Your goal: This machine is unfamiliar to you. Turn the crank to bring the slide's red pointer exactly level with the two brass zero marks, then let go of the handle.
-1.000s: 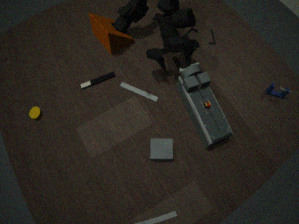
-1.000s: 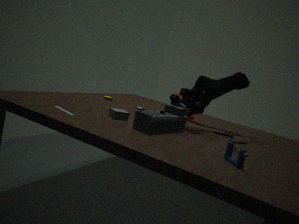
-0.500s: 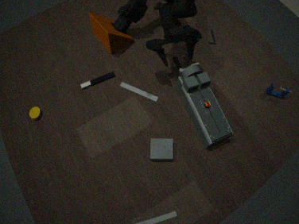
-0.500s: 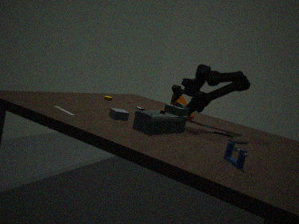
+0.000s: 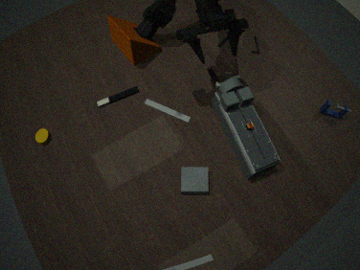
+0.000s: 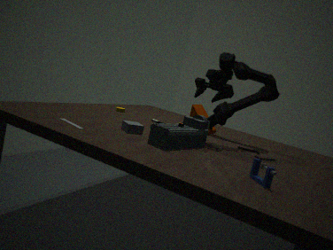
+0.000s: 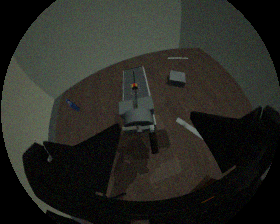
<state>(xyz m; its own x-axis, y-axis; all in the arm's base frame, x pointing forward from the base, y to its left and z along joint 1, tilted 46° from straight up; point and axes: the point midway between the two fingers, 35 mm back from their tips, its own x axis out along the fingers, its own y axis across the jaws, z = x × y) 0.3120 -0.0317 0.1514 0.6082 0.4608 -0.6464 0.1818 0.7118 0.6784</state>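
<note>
The red pointer lies 170 mm ahead of my gripper tip, 10 mm to the left of it and 110 mm below it. The rest, counted from my gripper tip: grey block (200 mm ahead, 190 mm to the right, 170 mm below); then yellow disc (140 mm behind, 540 mm to the right, 180 mm below); then black-and-white marker (150 mm behind, 270 mm to the right, 190 mm below).
</note>
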